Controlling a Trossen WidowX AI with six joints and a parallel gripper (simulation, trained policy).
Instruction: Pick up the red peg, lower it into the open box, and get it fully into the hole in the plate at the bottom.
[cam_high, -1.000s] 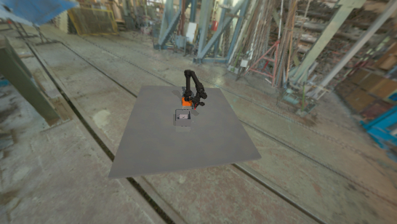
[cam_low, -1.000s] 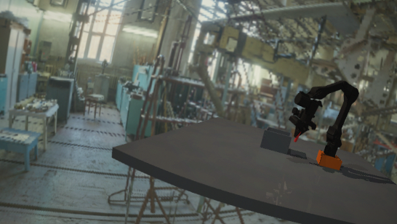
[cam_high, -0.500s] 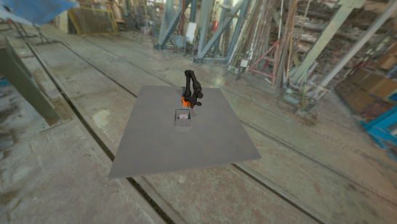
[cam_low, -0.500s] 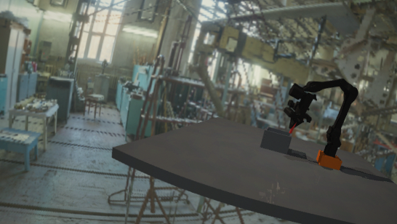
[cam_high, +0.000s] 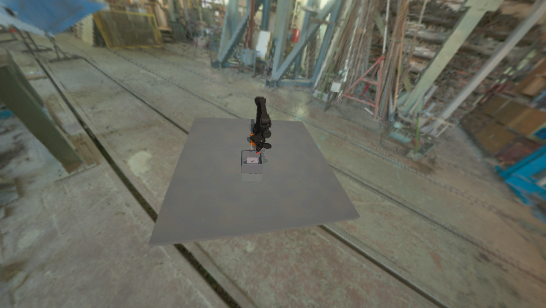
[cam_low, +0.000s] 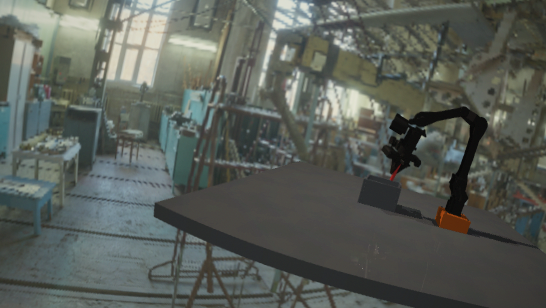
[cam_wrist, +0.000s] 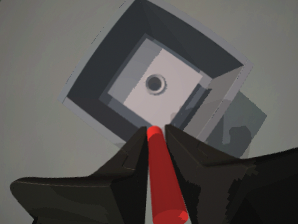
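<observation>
Right now the red peg is 10 mm behind my gripper tip, 10 mm to the left of it and 20 mm above it. From my gripper tip the other things lie so: grey box 20 mm ahead, 40 mm to the right, 110 mm below; pale plate 20 mm ahead, 40 mm to the right, 90 mm below.
</observation>
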